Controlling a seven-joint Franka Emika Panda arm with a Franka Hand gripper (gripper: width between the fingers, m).
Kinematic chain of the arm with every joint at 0, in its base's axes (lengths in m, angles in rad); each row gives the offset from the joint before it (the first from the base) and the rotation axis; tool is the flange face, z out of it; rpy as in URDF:
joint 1: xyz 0 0 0.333 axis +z
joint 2: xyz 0 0 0 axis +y
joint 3: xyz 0 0 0.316 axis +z
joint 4: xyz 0.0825 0 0 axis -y
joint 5: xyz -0.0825 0 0.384 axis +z
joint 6: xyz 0 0 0 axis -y
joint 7: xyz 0.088 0 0 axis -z
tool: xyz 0 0 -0.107 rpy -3.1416 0 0
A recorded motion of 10 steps. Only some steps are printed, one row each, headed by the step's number.
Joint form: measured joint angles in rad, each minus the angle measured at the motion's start. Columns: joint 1, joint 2, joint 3, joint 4, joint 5, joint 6, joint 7.
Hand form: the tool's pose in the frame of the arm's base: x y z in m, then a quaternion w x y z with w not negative. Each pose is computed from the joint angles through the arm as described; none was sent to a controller.
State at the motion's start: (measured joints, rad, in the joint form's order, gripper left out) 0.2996 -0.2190 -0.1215 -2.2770 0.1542 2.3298 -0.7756
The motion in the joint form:
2: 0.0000 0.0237 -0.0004 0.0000 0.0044 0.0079 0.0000
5: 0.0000 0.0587 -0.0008 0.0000 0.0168 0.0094 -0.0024
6: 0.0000 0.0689 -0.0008 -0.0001 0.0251 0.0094 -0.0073
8: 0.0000 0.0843 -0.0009 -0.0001 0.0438 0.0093 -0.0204
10: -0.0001 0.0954 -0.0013 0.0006 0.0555 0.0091 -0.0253
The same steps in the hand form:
2: 0.4993 0.0903 0.4615 0.03494 -0.89976 -0.41098 -0.14251
5: 0.5035 0.0916 0.4439 0.04146 -0.90297 -0.40828 -0.12743
6: 0.5045 0.0920 0.4387 0.04492 -0.90347 -0.40804 -0.12338
8: 0.5060 0.0927 0.4309 0.05211 -0.90367 -0.40830 -0.11814
10: 0.5071 0.0930 0.4256 0.05681 -0.90458 -0.40671 -0.11438

